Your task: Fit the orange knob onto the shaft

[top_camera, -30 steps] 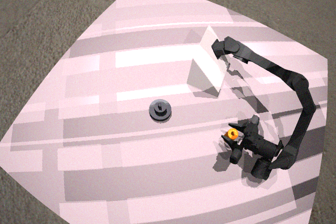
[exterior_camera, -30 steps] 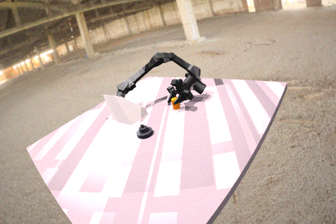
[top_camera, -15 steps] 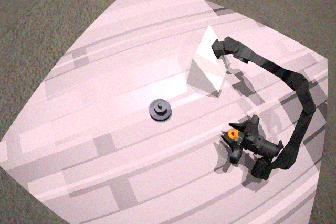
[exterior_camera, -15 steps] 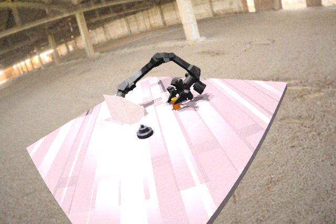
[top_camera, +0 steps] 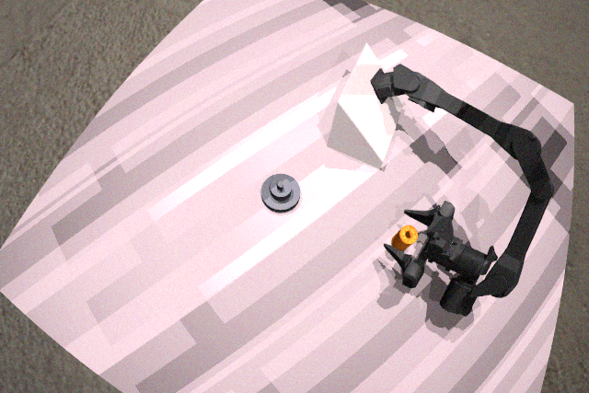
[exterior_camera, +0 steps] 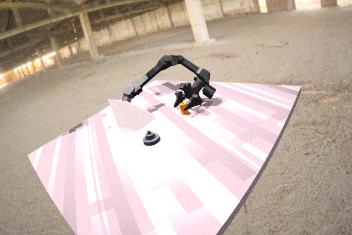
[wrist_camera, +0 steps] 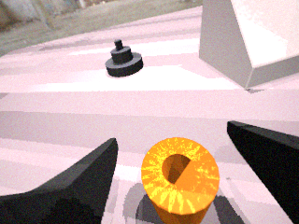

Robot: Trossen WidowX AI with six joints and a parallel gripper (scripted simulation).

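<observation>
The orange knob is 3 cm to the left of my gripper tip and 2 cm below it. Round my gripper tip: pedestal with D-shaped shaft 5 cm ahead, 25 cm to the right, 2 cm below.
</observation>
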